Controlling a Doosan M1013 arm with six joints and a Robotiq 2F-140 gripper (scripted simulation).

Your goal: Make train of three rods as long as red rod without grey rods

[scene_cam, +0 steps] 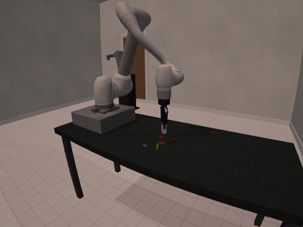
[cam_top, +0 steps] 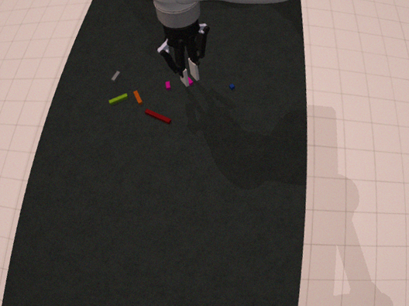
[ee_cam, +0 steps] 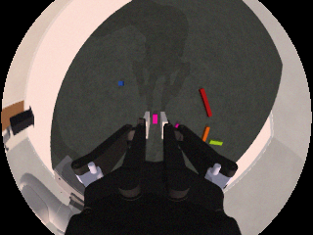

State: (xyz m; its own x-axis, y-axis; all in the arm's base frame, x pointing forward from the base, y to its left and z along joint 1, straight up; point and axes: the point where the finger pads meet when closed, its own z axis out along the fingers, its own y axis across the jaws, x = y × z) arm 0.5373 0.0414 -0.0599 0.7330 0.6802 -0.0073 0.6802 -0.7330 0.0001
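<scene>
Right now my hand is 100 mm to the right of the blue rod and 50 mm above it. Round my hand: red rod (110 mm ahead, 60 mm to the right, 50 mm below); lime rod (180 mm to the right, 60 mm ahead, 50 mm below); orange rod (130 mm to the right, 60 mm ahead, 50 mm below).
</scene>
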